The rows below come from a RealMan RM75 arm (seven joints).
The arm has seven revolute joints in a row. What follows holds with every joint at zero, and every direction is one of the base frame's. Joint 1 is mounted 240.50 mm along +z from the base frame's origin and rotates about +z. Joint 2 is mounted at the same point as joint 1 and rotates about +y. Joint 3 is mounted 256.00 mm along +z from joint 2 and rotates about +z. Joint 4 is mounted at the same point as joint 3 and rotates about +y. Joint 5 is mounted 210.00 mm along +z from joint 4 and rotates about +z. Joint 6 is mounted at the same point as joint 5 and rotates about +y. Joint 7 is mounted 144.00 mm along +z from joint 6 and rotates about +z. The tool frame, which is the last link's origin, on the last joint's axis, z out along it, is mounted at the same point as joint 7; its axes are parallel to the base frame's.
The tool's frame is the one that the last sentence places.
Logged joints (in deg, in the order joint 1, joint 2, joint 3, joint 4, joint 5, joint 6, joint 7), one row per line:
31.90 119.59 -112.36 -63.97 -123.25 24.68 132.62
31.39 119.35 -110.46 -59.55 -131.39 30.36 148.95
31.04 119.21 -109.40 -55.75 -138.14 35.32 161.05
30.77 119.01 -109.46 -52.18 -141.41 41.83 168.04
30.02 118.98 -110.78 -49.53 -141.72 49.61 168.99
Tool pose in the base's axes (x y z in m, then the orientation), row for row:
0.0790 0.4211 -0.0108 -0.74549 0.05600 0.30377 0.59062
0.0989 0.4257 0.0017 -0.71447 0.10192 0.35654 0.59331
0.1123 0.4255 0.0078 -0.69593 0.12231 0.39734 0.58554
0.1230 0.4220 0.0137 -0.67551 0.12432 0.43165 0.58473
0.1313 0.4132 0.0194 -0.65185 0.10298 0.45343 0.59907
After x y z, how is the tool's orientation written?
As a quaternion, x y z w.
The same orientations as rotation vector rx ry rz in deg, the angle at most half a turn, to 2 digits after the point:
-99.40 7.47 40.50
-95.16 13.57 47.49
-92.99 16.34 53.09
-90.29 16.62 57.70
-86.62 13.68 60.25

